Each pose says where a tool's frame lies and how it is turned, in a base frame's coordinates. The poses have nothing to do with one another.
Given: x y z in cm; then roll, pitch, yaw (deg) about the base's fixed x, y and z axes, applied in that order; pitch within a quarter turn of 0, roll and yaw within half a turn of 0.
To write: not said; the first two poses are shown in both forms.
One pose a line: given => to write
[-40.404 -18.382 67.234 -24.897 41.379 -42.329] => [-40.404 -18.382 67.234 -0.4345 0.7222 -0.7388]
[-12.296 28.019 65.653 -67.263 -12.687 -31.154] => [-12.296 28.019 65.653 -1.1740 -0.2214 -0.5437]
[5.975 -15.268 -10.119 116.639 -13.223 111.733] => [5.975 -15.268 -10.119 2.0357 -0.2308 1.9501]
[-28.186 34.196 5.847 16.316 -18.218 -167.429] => [-28.186 34.196 5.847 0.2848 -0.3180 -2.9222]
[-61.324 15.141 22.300 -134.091 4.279 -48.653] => [-61.324 15.141 22.300 -2.3403 0.0747 -0.8492]
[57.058 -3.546 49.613 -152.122 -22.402 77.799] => [57.058 -3.546 49.613 -2.6550 -0.3910 1.3578]
